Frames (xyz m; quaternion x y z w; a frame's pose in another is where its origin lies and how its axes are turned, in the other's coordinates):
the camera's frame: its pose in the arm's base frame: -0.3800 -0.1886 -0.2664 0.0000 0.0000 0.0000 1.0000
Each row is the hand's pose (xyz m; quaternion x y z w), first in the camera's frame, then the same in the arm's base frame.
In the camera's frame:
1: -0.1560 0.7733 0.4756 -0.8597 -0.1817 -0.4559 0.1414
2: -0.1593 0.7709 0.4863 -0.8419 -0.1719 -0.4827 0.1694
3: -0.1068 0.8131 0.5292 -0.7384 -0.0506 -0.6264 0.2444
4: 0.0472 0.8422 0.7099 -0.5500 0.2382 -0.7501 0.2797
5: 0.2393 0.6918 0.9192 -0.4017 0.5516 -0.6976 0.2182
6: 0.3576 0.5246 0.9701 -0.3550 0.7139 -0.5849 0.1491
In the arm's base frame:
1: -0.5360 0.5847 0.2092 -0.8597 -0.1817 -0.4559 0.1414
2: -0.5393 0.5823 0.2199 -0.8419 -0.1719 -0.4827 0.1694
3: -0.4868 0.6245 0.2628 -0.7384 -0.0506 -0.6264 0.2444
4: -0.3328 0.6536 0.4435 -0.5500 0.2382 -0.7501 0.2797
5: -0.1407 0.5032 0.6528 -0.4017 0.5516 -0.6976 0.2182
6: -0.0224 0.3360 0.7037 -0.3550 0.7139 -0.5849 0.1491

